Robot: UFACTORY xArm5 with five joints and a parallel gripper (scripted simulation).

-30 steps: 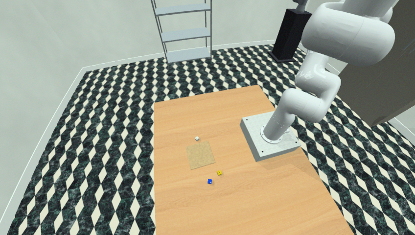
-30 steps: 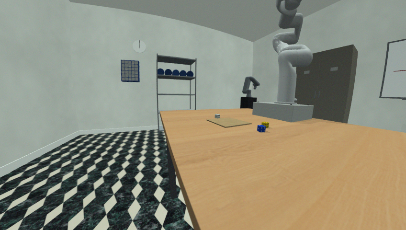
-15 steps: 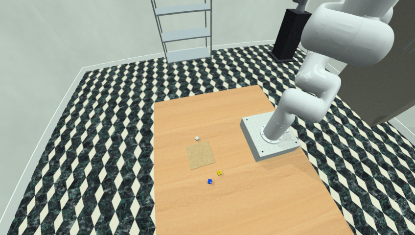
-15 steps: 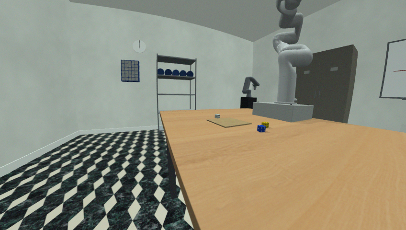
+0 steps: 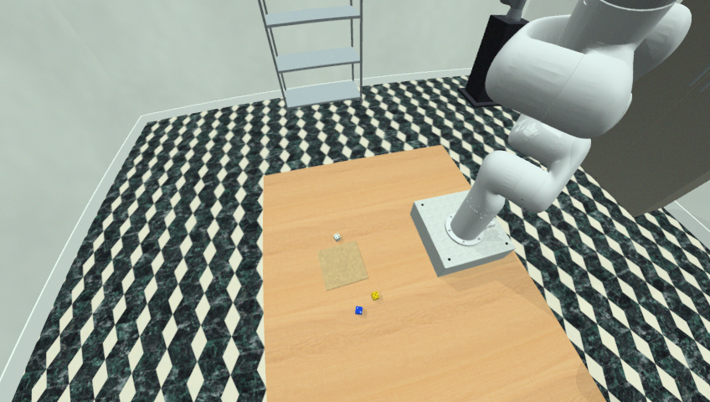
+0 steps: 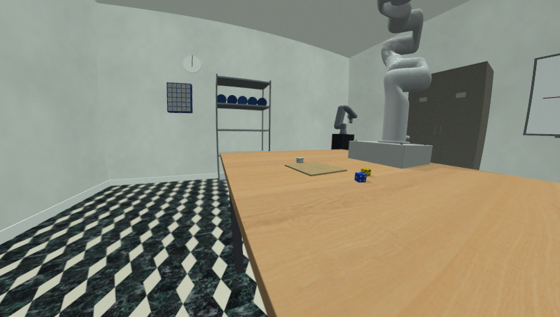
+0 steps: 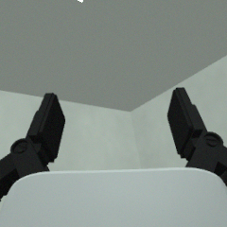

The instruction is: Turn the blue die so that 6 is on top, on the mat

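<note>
The white die is 870 mm below my hand, 250 mm ahead of it and 210 mm to the right of it. The rest, counted from my hand: tan mat: 880 mm below, 250 mm ahead, 110 mm to the right; then yellow die: 870 mm below, 170 mm ahead, 10 mm to the left; then blue die: 870 mm below, 220 mm ahead, 40 mm to the left.
</note>
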